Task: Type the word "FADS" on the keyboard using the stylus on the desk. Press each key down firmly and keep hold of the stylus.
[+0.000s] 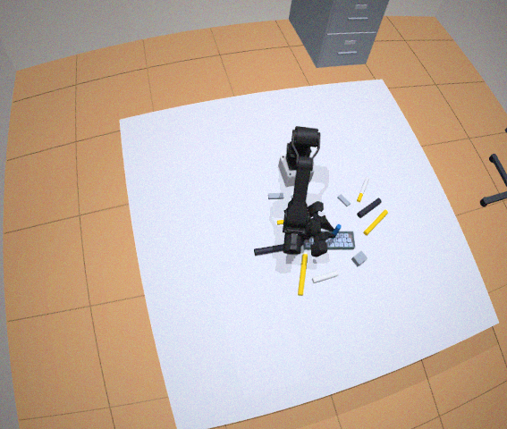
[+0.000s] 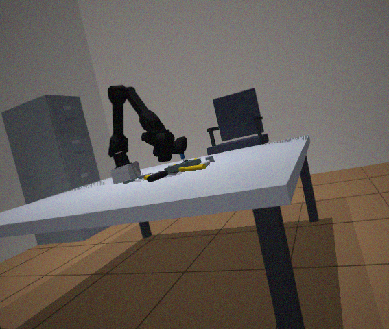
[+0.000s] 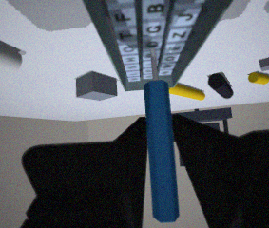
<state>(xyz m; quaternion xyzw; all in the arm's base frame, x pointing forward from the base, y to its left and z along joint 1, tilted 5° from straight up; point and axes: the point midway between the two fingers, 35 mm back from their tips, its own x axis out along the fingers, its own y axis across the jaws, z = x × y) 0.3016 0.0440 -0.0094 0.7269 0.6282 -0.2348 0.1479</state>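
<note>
My gripper tip is 1 cm above the blue stylus. Also, from my gripper tip: white stick 13 cm ahead, 5 cm to the right, 6 cm below; grey stylus tip 5 cm below; grey block 9 cm ahead, 9 cm to the left, 6 cm below.
</note>
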